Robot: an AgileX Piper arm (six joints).
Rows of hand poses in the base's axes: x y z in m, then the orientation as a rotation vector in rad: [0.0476, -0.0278, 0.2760, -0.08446, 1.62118, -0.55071]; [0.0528, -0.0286, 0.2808, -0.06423, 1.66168, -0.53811]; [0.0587, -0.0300, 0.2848, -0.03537, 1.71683, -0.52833]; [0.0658, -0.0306, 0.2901, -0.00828, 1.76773, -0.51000]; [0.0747, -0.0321, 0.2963, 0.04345, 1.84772, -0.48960]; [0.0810, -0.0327, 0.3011, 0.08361, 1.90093, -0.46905]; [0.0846, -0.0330, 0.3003, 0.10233, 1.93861, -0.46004]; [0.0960, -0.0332, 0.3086, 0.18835, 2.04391, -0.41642]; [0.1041, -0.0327, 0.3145, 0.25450, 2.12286, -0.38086]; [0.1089, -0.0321, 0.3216, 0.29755, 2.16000, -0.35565]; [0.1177, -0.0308, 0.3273, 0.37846, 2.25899, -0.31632]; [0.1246, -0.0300, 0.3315, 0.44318, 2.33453, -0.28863]
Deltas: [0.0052, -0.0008, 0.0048, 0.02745, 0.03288, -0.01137]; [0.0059, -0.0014, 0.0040, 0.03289, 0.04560, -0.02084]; [0.0071, -0.0006, 0.0053, 0.03618, 0.04133, -0.01418]; [0.0089, -0.0015, 0.0062, 0.05504, 0.06516, -0.03312]; [0.0063, -0.0006, 0.0048, 0.04338, 0.04216, -0.02224]; [0.0036, -0.0003, -0.0008, 0.02201, 0.03248, -0.01184]; [0.0114, -0.0002, 0.0083, 0.08777, 0.08513, -0.04741]; [0.0081, 0.0005, 0.0059, 0.06666, 0.06536, -0.03518]; [0.0048, 0.0006, 0.0071, 0.04126, 0.02932, -0.02159]; [0.0088, 0.0013, 0.0057, 0.07623, 0.08715, -0.04322]; [0.0069, 0.0008, 0.0042, 0.05607, 0.06880, -0.03520]
